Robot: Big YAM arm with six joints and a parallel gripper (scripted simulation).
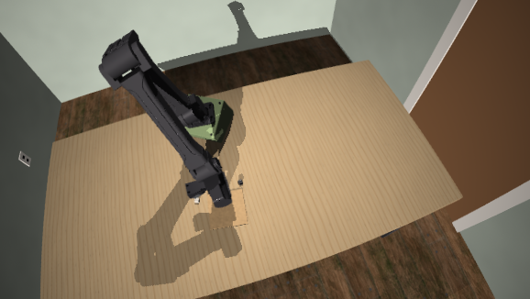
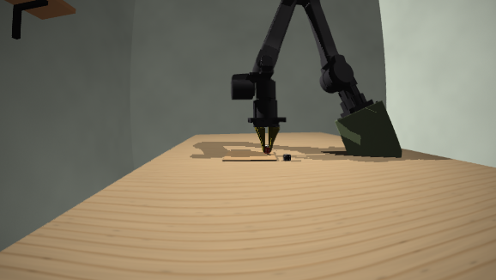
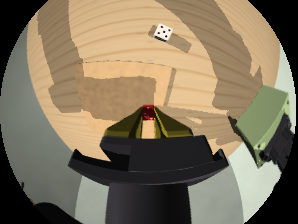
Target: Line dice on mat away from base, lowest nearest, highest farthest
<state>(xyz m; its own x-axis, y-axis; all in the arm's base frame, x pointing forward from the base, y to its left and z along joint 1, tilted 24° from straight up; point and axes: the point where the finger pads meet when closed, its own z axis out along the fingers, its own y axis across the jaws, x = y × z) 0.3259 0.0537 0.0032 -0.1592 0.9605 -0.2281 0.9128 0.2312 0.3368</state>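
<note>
The red die is right at my hand. Round my hand: tan mat 50 mm ahead, 20 mm below, 10 mm to the left; white die 100 mm to the right, 10 mm below; black die 70 mm to the left, 50 mm behind, 10 mm below.
</note>
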